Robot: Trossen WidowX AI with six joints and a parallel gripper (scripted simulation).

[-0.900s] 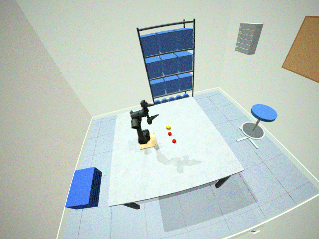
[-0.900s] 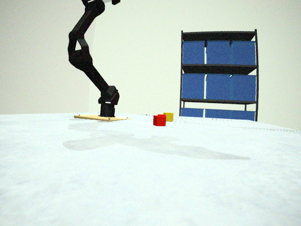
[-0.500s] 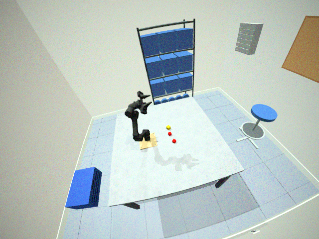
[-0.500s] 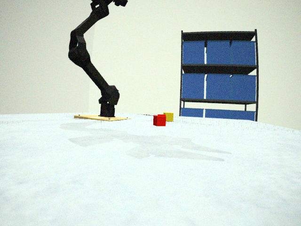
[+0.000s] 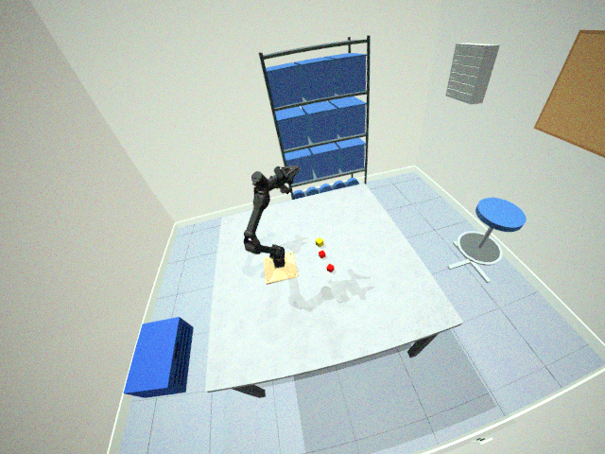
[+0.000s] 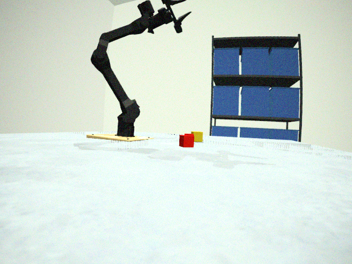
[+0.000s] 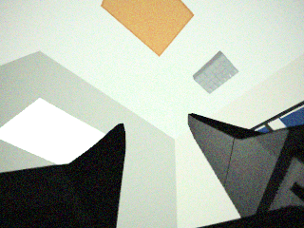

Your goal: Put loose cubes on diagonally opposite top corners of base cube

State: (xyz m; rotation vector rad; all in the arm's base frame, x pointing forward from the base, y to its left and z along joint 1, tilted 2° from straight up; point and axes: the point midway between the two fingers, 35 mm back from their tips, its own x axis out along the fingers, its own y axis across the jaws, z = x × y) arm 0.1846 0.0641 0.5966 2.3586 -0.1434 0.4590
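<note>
Now: the yellow base cube 50 mm ahead of my gripper tip, 20 mm to the left of it and 590 mm below it.
</note>
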